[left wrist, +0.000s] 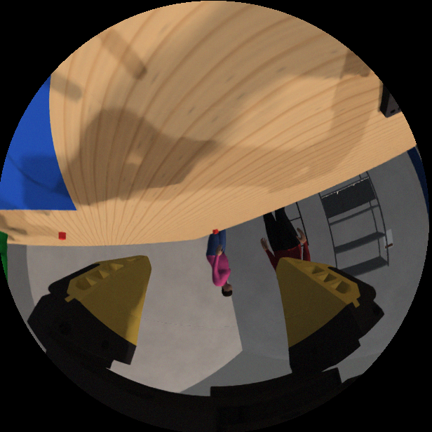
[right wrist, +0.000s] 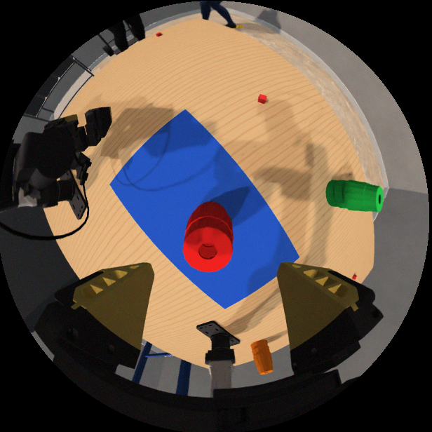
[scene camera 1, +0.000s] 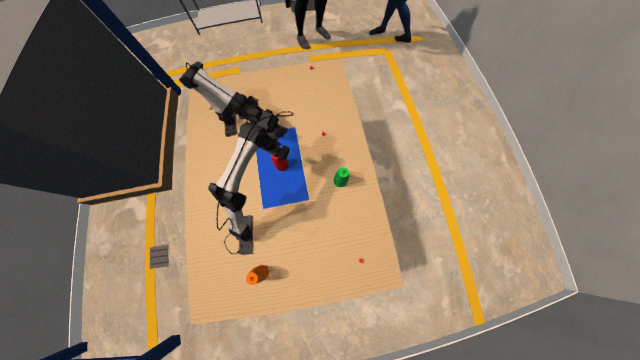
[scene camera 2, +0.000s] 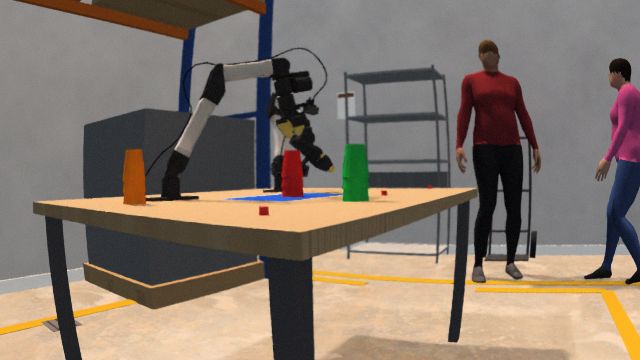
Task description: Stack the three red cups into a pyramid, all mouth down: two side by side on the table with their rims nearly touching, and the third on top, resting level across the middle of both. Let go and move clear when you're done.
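Places are measured from the left arm's base along level axes (x ahead, y left, z up), in metres.
Pixels of known places: left gripper, between the fingertips: [scene camera 1: 264, 105] [scene camera 2: 330, 168]; right gripper, between the fingertips: [scene camera 1: 276, 149] [scene camera 2: 294, 136]; left arm's base, origin of its link: [scene camera 1: 230, 122] [scene camera 2: 281, 191]; right arm's base, origin of its link: [scene camera 1: 246, 234] [scene camera 2: 171, 200].
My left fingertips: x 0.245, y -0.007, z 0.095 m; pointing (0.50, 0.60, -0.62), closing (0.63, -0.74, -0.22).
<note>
Ahead of a thing's pixels: the offset from my left fingertips to its top centre. Level surfaces: height alone.
The red cups @[dx +0.037, dy -0.353, dz +0.059 m] [scene camera 1: 280, 163] [scene camera 2: 292, 174] [right wrist: 208, 232] stand mouth down as one nested column on the blue mat @[dz -0.094 m] [scene camera 1: 285, 192] [scene camera 2: 250, 198] [right wrist: 150, 210] [left wrist: 30, 135]; how many are nested cannot be counted. My right gripper [scene camera 2: 292, 129] [right wrist: 215, 271] is open and empty, above the red column and apart from it. My left gripper [scene camera 2: 327, 167] [left wrist: 213, 265] is open and empty, low over the table to the right of the red column in scene camera 2. In scene camera 1 the arms cover part of the column and hide both gripper fingertips.
A green cup column @[dx +0.332, dy -0.509, dz +0.059 m] [scene camera 1: 341, 177] [scene camera 2: 355, 172] [right wrist: 354, 195] stands beyond the mat. An orange one @[dx -0.169, dy -0.899, dz +0.059 m] [scene camera 1: 257, 275] [scene camera 2: 134, 176] [right wrist: 262, 357] stands near the right arm's base. Small red cubes [scene camera 1: 323, 133] [scene camera 2: 263, 211] [left wrist: 62, 235] [right wrist: 262, 99] lie scattered. The arms' wrists are close together.
</note>
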